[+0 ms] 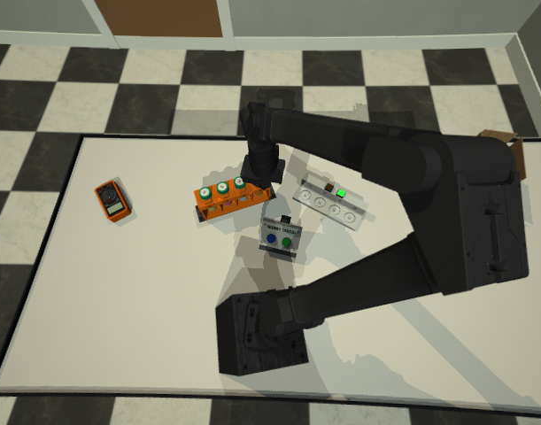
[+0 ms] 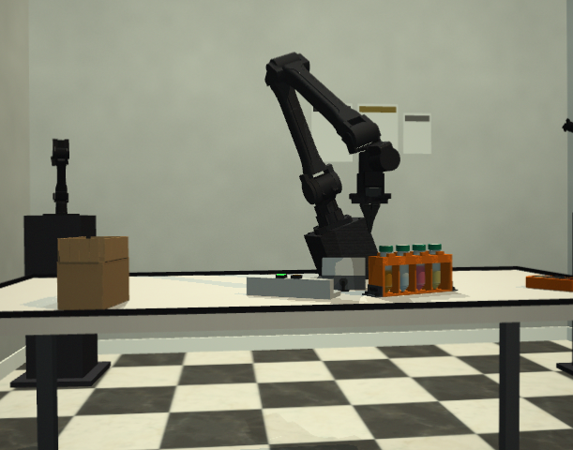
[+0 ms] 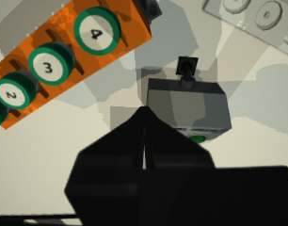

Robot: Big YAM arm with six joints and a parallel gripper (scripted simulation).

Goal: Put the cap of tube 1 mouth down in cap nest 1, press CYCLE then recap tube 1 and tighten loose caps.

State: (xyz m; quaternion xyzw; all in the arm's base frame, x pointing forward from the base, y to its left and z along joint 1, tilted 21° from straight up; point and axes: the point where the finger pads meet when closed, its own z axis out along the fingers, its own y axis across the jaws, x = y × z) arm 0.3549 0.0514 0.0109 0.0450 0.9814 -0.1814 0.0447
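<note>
The green key lies 120 mm behind my hand, 70 mm to the right of it and 90 mm below it. The rest, counted from my hand: key housing (100 mm behind, 50 mm to the right, 110 mm below); blue key (120 mm behind, 30 mm to the right, 90 mm below); cap (10 mm behind, 170 mm to the left, 50 mm below).
</note>
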